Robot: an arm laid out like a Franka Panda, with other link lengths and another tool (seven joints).
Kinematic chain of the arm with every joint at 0, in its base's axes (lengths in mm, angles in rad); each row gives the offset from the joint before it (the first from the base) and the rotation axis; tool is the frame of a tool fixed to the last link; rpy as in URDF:
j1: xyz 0 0 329.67 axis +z
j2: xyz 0 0 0 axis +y
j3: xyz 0 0 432.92 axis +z
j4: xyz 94.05 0 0 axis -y
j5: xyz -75.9 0 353.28 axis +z
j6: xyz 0 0 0 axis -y
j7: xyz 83.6 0 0 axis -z
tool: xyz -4 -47 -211.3 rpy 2.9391 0 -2.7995
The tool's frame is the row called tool.
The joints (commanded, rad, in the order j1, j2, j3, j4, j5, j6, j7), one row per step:
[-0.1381 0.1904 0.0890 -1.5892 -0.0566 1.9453 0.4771]
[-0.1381 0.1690 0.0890 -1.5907 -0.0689 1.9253 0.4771]
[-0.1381 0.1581 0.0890 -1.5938 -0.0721 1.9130 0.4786]
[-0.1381 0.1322 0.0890 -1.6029 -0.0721 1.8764 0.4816]
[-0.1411 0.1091 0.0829 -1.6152 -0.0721 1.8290 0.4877]
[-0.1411 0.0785 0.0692 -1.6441 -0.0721 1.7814 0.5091]
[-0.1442 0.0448 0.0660 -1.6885 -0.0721 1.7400 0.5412]
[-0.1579 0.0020 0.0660 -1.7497 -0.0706 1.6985 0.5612]
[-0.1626 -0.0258 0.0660 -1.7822 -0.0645 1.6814 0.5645]
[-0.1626 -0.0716 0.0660 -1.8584 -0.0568 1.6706 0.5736]
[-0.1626 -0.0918 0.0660 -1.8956 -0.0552 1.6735 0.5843]
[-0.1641 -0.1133 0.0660 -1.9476 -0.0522 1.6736 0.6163]
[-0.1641 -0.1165 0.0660 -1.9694 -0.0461 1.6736 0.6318]
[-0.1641 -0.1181 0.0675 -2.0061 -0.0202 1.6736 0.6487]
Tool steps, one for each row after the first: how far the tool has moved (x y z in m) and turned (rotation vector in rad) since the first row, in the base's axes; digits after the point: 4 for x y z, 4 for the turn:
[-0.0089 -0.0014 0.0115 -0.0142 0.0008 0.0015]
[-0.0144 -0.0015 0.0158 -0.0179 0.0055 0.0000]
[-0.0294 -0.0004 0.0242 -0.0192 0.0253 -0.0048]
[-0.0477 -0.0043 0.0284 -0.0196 0.0618 -0.0223]
[-0.0720 -0.0093 0.0297 -0.0183 0.1069 -0.0596]
[-0.0987 -0.0095 0.0266 -0.0158 0.1573 -0.0999]
[-0.1313 -0.0125 0.0214 -0.0131 0.2162 -0.1359]
[-0.1484 -0.0116 0.0210 -0.0077 0.2378 -0.1454]
[-0.1771 -0.0064 0.0117 -0.0019 0.2785 -0.1559]
[-0.1894 -0.0044 0.0063 -0.0012 0.2921 -0.1668]
[-0.2069 -0.0016 -0.0044 0.0011 0.3208 -0.2009]
[-0.2131 0.0008 -0.0114 0.0068 0.3387 -0.2172]
[-0.2227 0.0081 -0.0253 0.0314 0.3734 -0.2361]

